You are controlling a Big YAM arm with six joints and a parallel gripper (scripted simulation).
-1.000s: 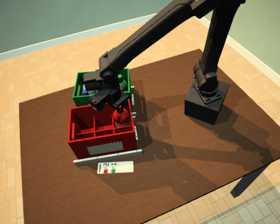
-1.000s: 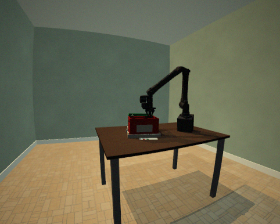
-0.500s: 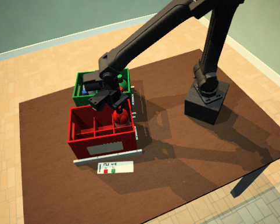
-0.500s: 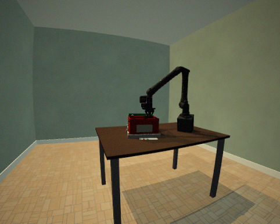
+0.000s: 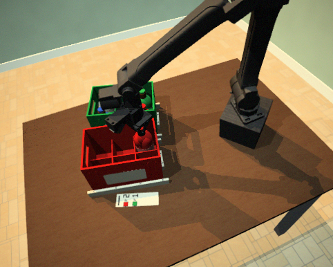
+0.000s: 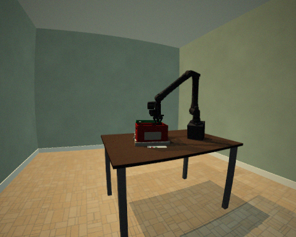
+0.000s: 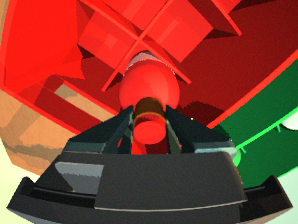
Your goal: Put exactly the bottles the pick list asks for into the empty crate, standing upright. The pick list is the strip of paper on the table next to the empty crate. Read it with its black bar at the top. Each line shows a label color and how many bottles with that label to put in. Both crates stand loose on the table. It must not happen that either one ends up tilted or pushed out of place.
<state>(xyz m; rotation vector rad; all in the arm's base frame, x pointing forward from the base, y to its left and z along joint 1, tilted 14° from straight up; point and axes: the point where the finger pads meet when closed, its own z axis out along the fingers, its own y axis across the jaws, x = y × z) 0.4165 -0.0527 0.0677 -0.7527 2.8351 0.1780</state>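
My gripper is now 60 mm above the red bottle and 10 mm past it. Also, from my hand: blue-capped bottle: 180 mm to the right, 120 mm ahead, 80 mm below; red crate: 80 mm below, 80 mm ahead, 30 mm to the left; green crate: 200 mm to the right, 80 mm below, 30 mm ahead.
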